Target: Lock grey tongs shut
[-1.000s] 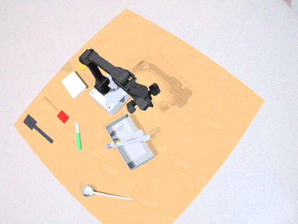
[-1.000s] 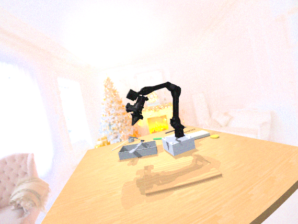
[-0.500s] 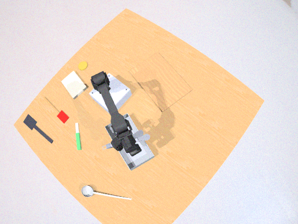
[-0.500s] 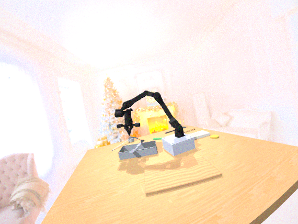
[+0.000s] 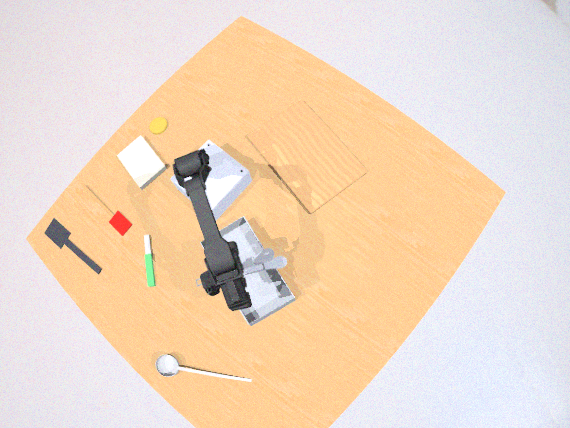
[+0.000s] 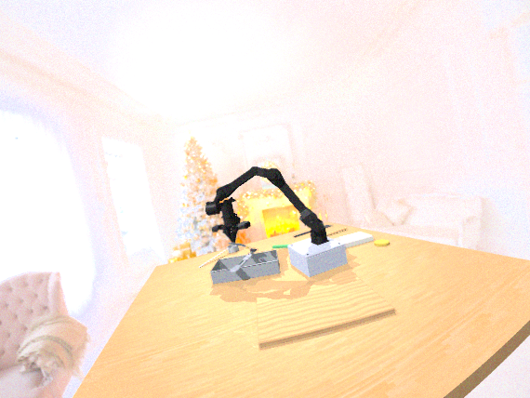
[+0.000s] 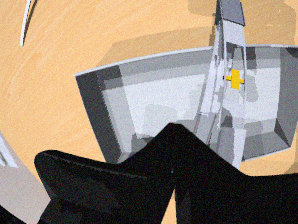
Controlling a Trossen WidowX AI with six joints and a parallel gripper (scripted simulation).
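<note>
Right now the yellow slider is 60 mm behind my gripper tip and 30 mm below it. From my gripper tip the other things lie so: wooden board 140 mm behind, 480 mm to the left, 130 mm below; white block 600 mm behind, 110 mm to the left, 120 mm below; roasting tin 30 mm behind, 50 mm to the left, 110 mm below.
</note>
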